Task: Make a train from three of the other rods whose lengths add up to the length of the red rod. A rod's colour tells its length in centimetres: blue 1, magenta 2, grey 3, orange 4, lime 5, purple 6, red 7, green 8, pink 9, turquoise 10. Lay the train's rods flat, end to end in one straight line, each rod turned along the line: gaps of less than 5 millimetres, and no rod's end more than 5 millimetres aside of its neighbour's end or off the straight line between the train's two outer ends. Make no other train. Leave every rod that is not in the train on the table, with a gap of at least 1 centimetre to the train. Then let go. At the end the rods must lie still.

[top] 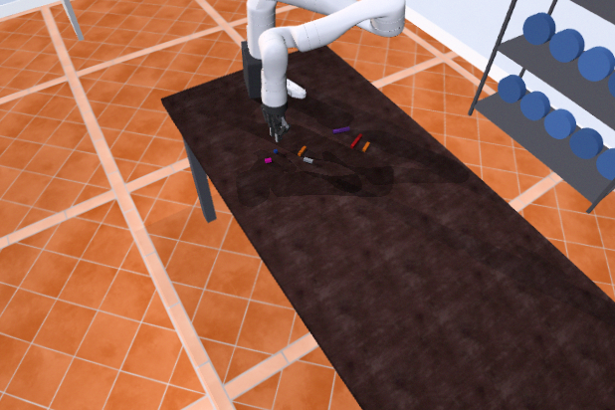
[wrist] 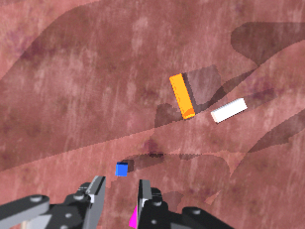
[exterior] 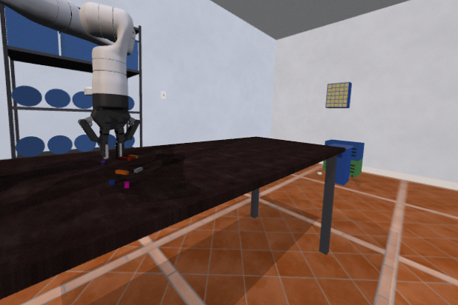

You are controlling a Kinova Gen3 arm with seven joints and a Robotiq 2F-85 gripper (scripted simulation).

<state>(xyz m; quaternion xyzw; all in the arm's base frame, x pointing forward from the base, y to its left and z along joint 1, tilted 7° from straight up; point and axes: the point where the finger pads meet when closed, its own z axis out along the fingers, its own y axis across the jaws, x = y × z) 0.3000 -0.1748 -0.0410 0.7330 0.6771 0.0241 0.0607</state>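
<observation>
The blue rod lies 80 mm below my hand. Also, from my hand: purple rod: 240 mm to the left, 80 mm below, 60 mm ahead; grey rod: 90 mm ahead, 80 mm below, 50 mm to the left; magenta rod: 80 mm below, 50 mm to the right, 10 mm ahead.
</observation>
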